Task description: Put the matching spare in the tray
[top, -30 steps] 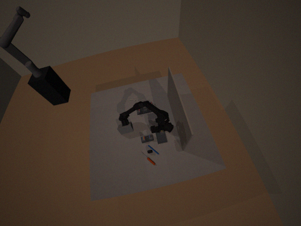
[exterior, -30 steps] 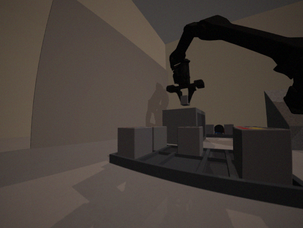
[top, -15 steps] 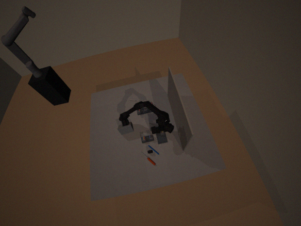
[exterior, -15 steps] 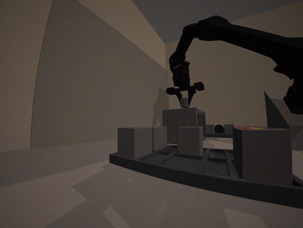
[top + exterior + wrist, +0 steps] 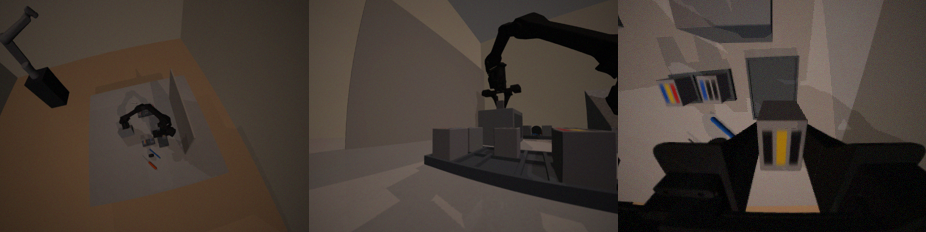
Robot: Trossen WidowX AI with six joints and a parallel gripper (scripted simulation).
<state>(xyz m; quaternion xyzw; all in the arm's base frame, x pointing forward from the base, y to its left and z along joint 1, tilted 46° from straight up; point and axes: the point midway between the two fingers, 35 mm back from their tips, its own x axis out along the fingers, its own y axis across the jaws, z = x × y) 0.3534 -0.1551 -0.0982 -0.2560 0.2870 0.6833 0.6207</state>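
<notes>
Right now my gripper tip is 1 cm past the dark tray and 13 cm above it. From my gripper tip the other things lie so: blue pen: 11 cm behind, 11 cm to the right, 13 cm below; grey box: 6 cm behind, 18 cm to the left, 9 cm below; black tape roll: 15 cm behind, 13 cm to the right, 11 cm below.
</notes>
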